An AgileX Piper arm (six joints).
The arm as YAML. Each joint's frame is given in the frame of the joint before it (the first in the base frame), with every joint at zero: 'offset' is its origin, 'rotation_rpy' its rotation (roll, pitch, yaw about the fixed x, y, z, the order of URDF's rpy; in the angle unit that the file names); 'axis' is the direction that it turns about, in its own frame. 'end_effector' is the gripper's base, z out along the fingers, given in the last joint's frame.
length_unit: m
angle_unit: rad
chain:
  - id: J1
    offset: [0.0, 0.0, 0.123]
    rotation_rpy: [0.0, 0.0, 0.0]
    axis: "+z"
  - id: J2
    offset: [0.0, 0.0, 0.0]
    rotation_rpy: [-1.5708, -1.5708, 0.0]
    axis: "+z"
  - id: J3
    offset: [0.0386, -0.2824, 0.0]
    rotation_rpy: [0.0, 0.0, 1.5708]
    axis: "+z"
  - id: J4
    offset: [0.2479, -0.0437, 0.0]
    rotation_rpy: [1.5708, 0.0, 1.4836]
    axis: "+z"
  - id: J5
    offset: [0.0, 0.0, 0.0]
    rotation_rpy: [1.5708, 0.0, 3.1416]
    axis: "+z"
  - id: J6
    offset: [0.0, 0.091, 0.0]
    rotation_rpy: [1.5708, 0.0, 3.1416]
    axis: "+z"
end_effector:
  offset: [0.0, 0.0, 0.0]
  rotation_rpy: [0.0, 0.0, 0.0]
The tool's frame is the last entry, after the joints.
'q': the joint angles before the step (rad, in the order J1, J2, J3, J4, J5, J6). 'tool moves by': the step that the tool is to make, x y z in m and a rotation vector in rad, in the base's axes. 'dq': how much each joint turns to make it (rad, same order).
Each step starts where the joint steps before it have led.
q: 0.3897, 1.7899, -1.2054, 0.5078, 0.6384, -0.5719
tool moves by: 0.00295, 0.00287, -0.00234, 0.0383, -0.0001, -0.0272
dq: 0.0000, 0.0119, -0.0001, 0.0548, -0.0262, -0.0131
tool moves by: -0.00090, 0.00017, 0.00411, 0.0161, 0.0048, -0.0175
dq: 0.0001, -0.0095, -0.0018, 0.0070, 0.0042, 0.0197
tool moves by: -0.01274, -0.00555, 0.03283, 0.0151, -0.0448, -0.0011
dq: -0.0001, -0.0955, 0.0000, -0.0391, 0.0400, 0.0457
